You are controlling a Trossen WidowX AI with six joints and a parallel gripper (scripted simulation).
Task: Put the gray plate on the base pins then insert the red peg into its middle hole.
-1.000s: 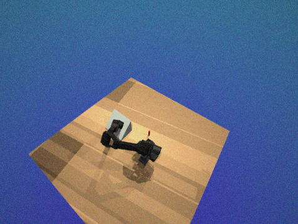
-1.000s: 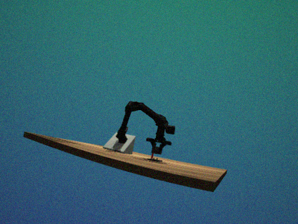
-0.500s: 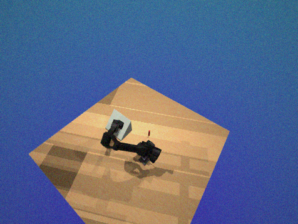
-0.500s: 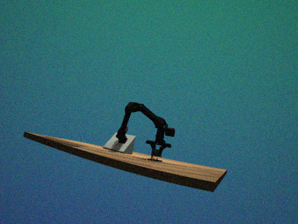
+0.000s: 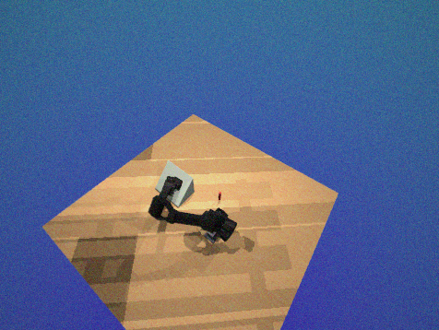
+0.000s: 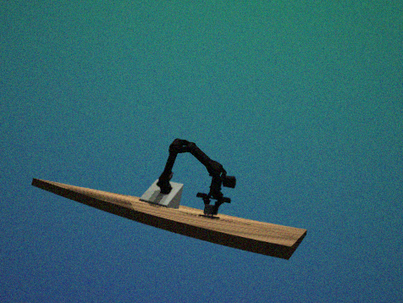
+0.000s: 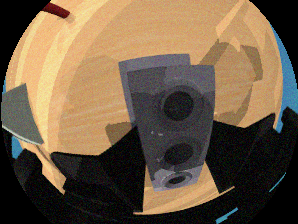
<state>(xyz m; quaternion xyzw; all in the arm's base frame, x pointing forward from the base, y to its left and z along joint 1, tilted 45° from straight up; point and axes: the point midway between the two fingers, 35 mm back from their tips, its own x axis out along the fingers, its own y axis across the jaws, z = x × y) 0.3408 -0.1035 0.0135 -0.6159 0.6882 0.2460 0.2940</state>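
Right now the dark base is 1 cm below my gripper tip. Also, from my gripper tip: red peg: 19 cm to the left, 10 cm behind, 2 cm above; then gray plate: 3 cm above.
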